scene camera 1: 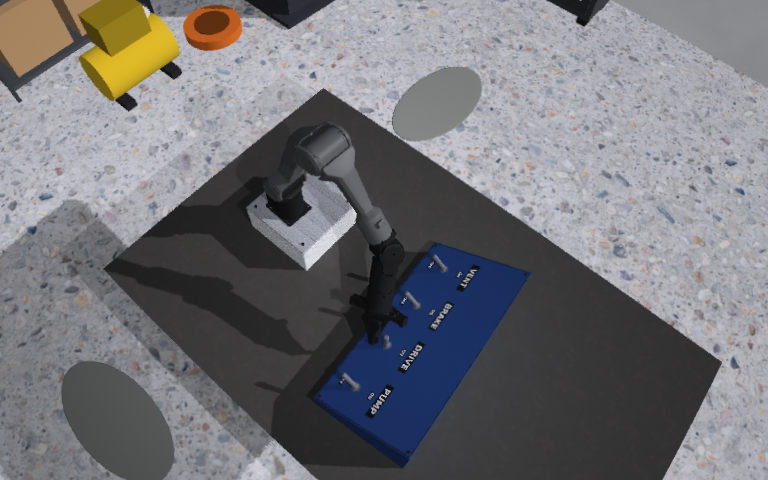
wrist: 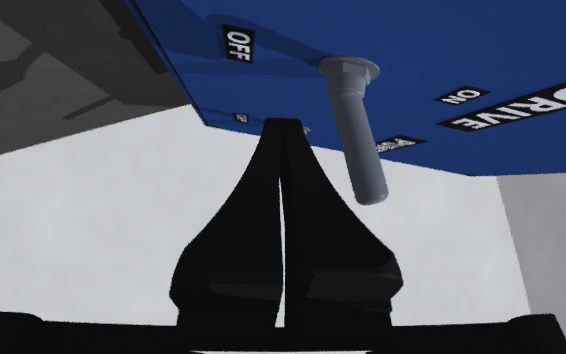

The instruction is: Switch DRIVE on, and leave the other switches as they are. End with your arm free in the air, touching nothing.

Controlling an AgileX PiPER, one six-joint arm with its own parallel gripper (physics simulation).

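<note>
The blue switch panel (scene camera 1: 453,362) (wrist: 280,95) carries four levers. The DRIVE lever (scene camera 1: 386,341) (wrist: 357,145) leans away from its OFF label, toward its ON label, unlike the other levers. The PUMP lever (scene camera 1: 350,382), BRAKE lever (scene camera 1: 412,300) and VENT lever (scene camera 1: 439,263) lean toward their OFF sides. My gripper (scene camera 1: 373,339) (wrist: 281,136) is shut and empty, its fingertips low over the panel on the OFF side of the DRIVE lever. The wrist view shows a gap between fingertips and lever. The fingers hide most of the PUMP lever there.
The arm's pale base block (scene camera 1: 331,234) stands on the dark mat (scene camera 1: 566,390) behind the panel. The BRAKE lever is close to the gripper body on one side. A yellow cylinder (scene camera 1: 133,59) and an orange ring (scene camera 1: 212,43) lie far off on the floor.
</note>
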